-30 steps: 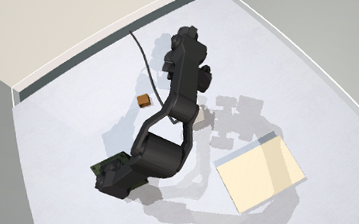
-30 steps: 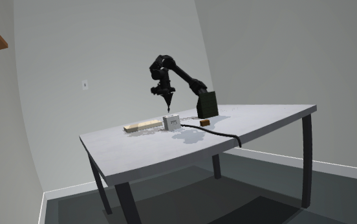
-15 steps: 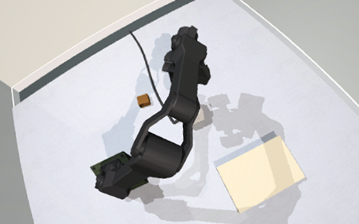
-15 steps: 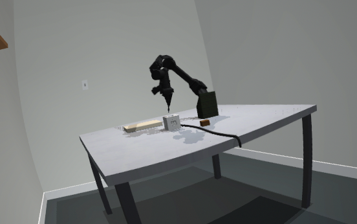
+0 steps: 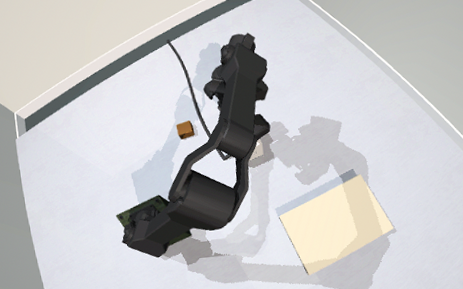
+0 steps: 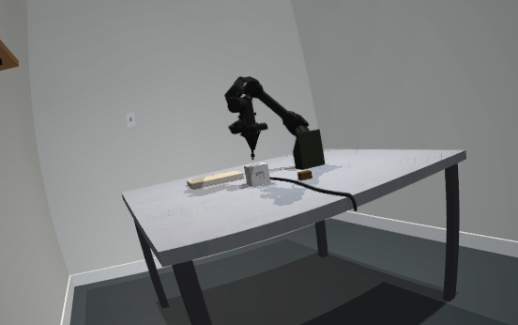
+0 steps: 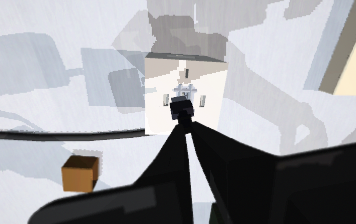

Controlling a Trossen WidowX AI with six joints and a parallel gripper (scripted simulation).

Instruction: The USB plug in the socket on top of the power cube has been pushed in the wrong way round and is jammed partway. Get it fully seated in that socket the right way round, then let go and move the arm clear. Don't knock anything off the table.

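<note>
Right now my gripper tip is 2 cm above the black USB plug. From my gripper tip the other things lie so: brown block 14 cm behind, 14 cm to the left, 12 cm below; then flat beige board 11 cm ahead, 32 cm to the right, 12 cm below.
</note>
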